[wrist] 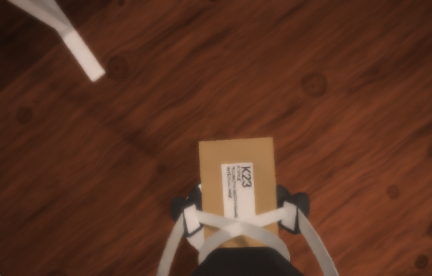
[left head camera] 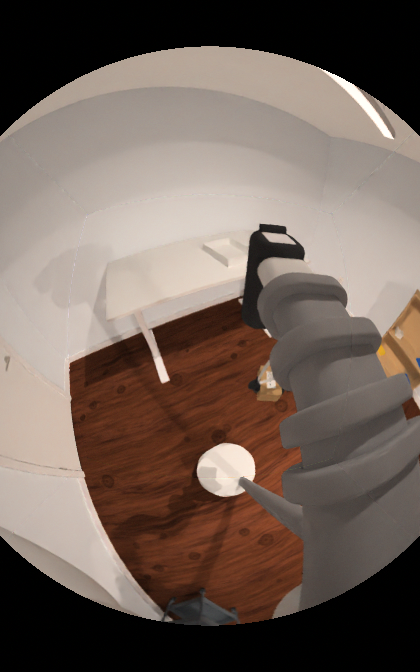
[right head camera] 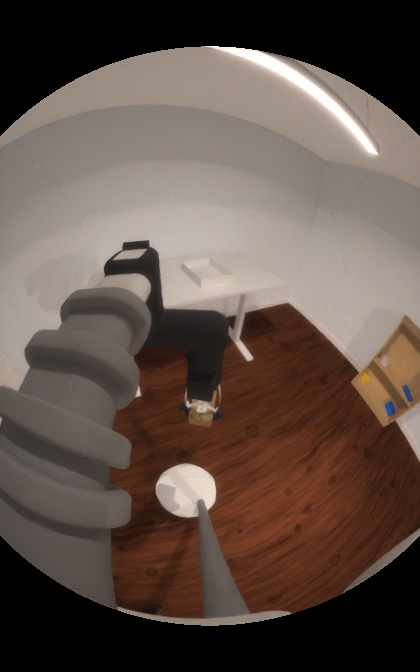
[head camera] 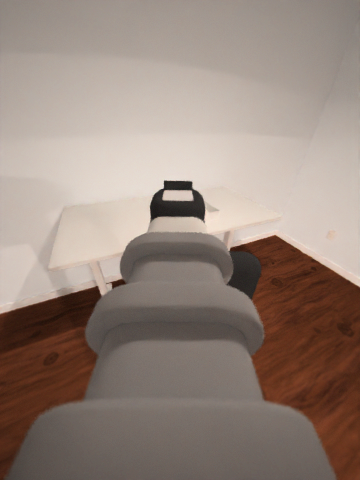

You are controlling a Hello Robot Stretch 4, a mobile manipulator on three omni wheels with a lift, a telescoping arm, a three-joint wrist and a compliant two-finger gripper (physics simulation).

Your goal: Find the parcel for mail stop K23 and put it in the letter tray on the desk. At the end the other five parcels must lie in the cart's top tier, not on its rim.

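Places are measured from the robot's base along level axes (x left, y back, z up), in centimetres.
Where they show: gripper, fingertip midpoint: (wrist: 238, 201).
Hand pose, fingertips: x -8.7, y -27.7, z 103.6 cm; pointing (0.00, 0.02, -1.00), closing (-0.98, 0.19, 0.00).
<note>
After its pixels a point has its place.
The brown parcel (wrist: 212, 160) {y -32.4, x -7.5, z 107.5 cm} (left head camera: 269, 395) (right head camera: 200, 420) has a white label that reads K23 in the wrist view. My gripper (wrist: 238, 201) {y -27.7, x -8.7, z 103.6 cm} (right head camera: 202, 411) is shut on it, with a fingertip against each side, and holds it above the floor. The white letter tray (left head camera: 229, 259) (right head camera: 202, 281) lies on the white desk (left head camera: 150, 280) (right head camera: 255, 272) (head camera: 90, 235) {y -101.4, x 53.3, z 92.2 cm}, beyond the parcel. In the head camera view the arm hides most of the tray. Part of the dark cart (left head camera: 200, 611) shows at the bottom of the left head camera view. The other five parcels do not show.
A wooden shelf unit (right head camera: 370, 396) with blue, yellow and white things stands by the right wall. The desk's legs (left head camera: 152, 347) (right head camera: 241, 320) reach down to the wooden floor (head camera: 310, 320) {y -105.2, x -125.7, z -2.8 cm}. The round white disc (left head camera: 220, 452) (right head camera: 175, 475) lies below my arm's side, joined to a grey rod.
</note>
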